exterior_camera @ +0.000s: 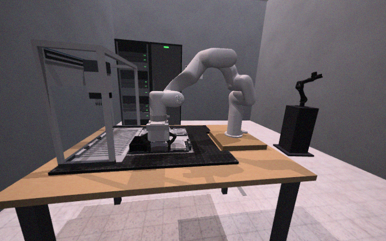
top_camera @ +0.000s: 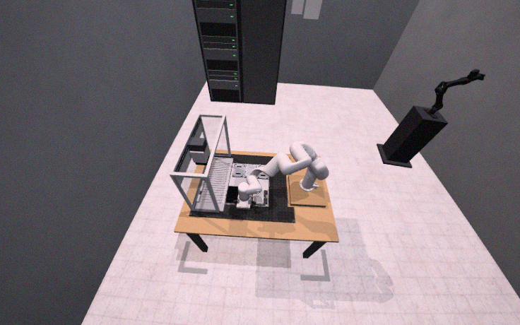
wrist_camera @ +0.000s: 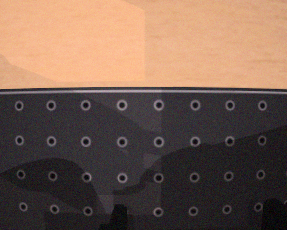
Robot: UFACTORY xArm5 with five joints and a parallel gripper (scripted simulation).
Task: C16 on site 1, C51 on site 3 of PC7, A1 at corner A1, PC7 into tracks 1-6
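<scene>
My hand is 10 cm to the left of the grey plate carrier PC7, 2 cm above it and 1 cm short of it. Also, from my hand: post (21 cm above, 19 cm ahead, 7 cm to the left); 96-well plate C15 (36 cm to the right, 4 cm ahead, 2 cm below).
</scene>
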